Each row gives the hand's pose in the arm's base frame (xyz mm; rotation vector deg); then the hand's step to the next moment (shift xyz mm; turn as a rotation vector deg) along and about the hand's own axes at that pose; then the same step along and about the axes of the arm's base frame.
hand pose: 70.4 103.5 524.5 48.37 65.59 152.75
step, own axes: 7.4 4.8 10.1 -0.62 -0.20 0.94
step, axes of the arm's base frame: -0.3 5.3 12.3 1.00 0.54 0.11
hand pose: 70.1 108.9 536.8 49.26 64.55 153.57
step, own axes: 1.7 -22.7 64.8 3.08 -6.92 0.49
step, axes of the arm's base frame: 31.0 57.3 21.8 -3.09 6.22 -3.06
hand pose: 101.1 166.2 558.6 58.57 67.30 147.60
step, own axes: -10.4 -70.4 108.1 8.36 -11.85 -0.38
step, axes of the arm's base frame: 65.3 111.6 -4.9 -8.41 11.06 -4.17
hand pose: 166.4 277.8 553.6 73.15 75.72 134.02
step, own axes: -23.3 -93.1 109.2 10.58 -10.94 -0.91
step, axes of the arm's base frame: 72.6 111.4 -58.7 -9.95 11.32 -2.28
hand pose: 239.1 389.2 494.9 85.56 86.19 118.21
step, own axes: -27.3 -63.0 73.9 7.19 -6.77 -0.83
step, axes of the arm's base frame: 47.5 57.4 -68.0 -6.68 7.25 -1.02
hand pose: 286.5 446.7 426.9 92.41 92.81 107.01
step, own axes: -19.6 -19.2 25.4 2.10 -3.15 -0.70
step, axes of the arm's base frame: 18.6 8.3 -31.4 -2.87 2.30 -1.14
